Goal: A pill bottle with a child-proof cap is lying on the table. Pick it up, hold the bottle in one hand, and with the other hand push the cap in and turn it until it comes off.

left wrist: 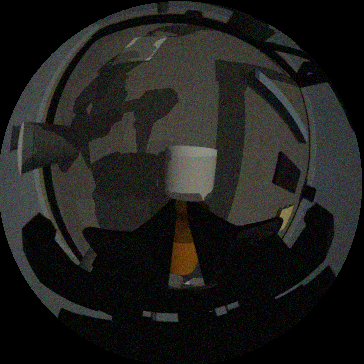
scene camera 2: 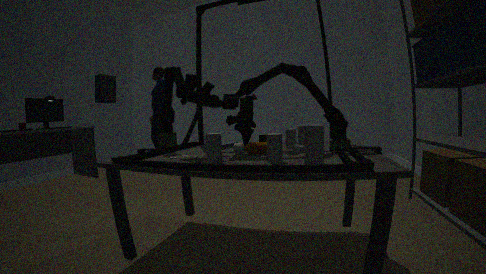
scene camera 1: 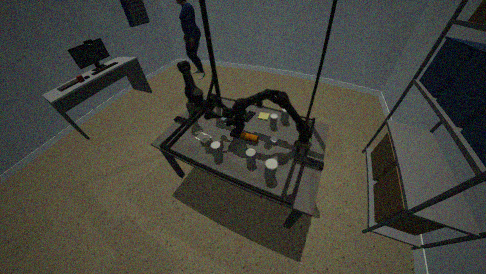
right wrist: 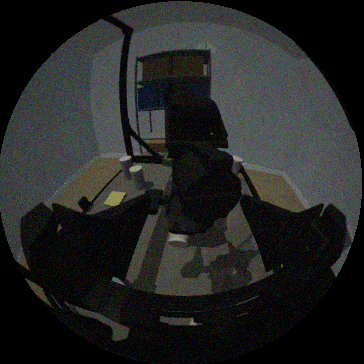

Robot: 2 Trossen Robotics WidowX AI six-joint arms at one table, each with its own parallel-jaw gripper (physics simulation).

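Observation:
An orange pill bottle (scene camera 1: 250, 137) (scene camera 2: 257, 147) (left wrist: 184, 257) lies on its side, apparently on the table. Its white cap (scene camera 2: 239, 147) (left wrist: 191, 172) (right wrist: 178, 239) is at the bottle's left end in scene camera 2; whether they touch is too dark to tell. My left gripper (scene camera 1: 236, 134) (scene camera 2: 246, 144) (left wrist: 180, 202) points down over the cap end of the bottle. Its fingers are nearly together, narrower than the bottle, and orange shows through the slit between them. Whether the tips touch the bottle is hidden. My right gripper (scene camera 2: 216, 102) is open and empty, higher up and to the left in scene camera 2.
White cylinders (scene camera 1: 216, 146) (scene camera 1: 250, 153) (scene camera 1: 271, 165) stand at the near side, and more (scene camera 1: 273, 120) (scene camera 1: 285, 117) at the far right. A yellow note (scene camera 1: 263, 116) (left wrist: 286, 218) (right wrist: 115, 198) lies near the back. Dark frame posts (scene camera 1: 322, 65) (scene camera 2: 199, 75) rise at the back.

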